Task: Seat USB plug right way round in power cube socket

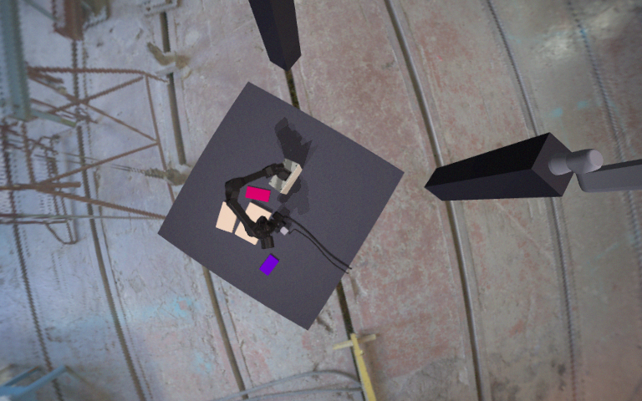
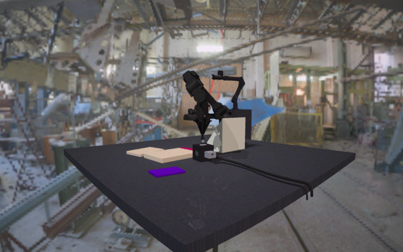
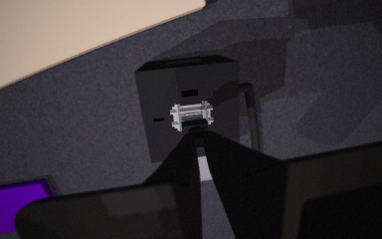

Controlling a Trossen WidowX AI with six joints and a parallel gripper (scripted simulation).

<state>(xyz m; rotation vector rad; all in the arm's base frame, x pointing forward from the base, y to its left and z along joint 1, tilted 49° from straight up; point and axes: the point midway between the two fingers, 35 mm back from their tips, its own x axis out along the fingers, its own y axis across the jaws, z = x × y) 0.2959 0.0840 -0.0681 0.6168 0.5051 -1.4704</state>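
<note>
My gripper tip is now 6 cm above the USB socket and 1 cm to the right of it. Round my gripper tip: purple card 27 cm ahead, 12 cm below, 11 cm to the left; magenta card 23 cm to the right, 12 cm below, 8 cm behind; black USB plug 2 cm below.
</note>
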